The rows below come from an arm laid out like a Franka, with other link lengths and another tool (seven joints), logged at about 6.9 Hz.
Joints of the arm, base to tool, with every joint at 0 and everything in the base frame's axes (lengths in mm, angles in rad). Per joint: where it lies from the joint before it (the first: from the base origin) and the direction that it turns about. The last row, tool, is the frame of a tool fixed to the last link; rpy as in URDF.
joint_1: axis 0 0 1 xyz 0 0 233.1
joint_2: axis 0 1 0 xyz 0 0 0
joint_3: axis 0 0 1 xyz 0 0 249.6
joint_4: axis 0 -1 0 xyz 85.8 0 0
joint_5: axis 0 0 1 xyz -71 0 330.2
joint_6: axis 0 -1 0 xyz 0 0 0
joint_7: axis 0 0 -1 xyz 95.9 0 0
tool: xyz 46 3 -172.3 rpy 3.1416 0.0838 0.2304
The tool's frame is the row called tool.
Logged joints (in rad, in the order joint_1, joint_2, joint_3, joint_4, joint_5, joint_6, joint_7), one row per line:
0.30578 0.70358 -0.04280 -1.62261 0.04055 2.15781 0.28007
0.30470 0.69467 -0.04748 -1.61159 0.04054 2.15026 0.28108
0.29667 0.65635 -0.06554 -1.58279 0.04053 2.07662 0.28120
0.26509 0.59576 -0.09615 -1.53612 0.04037 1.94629 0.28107
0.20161 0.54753 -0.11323 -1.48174 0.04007 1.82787 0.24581
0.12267 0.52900 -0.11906 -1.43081 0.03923 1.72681 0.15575
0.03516 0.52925 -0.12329 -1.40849 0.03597 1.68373 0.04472
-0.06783 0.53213 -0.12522 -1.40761 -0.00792 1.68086 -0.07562
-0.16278 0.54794 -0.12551 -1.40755 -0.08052 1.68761 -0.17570
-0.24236 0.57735 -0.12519 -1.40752 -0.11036 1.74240 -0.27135
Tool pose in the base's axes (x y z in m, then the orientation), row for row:
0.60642 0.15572 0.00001 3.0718 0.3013 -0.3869
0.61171 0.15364 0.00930 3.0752 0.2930 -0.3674
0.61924 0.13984 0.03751 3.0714 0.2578 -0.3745
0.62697 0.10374 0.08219 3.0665 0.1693 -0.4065
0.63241 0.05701 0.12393 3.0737 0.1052 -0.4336
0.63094 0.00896 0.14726 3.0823 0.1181 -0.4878
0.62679 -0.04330 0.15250 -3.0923 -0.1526 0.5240
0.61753 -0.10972 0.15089 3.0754 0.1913 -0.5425
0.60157 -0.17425 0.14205 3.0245 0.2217 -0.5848
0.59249 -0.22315 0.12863 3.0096 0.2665 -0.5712
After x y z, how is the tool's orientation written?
As a rotation vector, in radians.
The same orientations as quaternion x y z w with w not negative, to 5 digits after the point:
0.98738 0.09685 -0.12436 0.01545
0.98841 0.09417 -0.11809 0.01535
0.98905 0.08302 -0.12060 0.01836
0.98961 0.05464 -0.13118 0.02182
0.98947 0.03387 -0.13958 0.01784
0.98696 0.03782 -0.15619 0.00935
-0.98478 -0.04860 0.16687 0.00075
0.98293 0.06114 -0.17339 0.00643
0.97894 0.07176 -0.18928 0.02655
0.97822 0.08662 -0.18566 0.03334

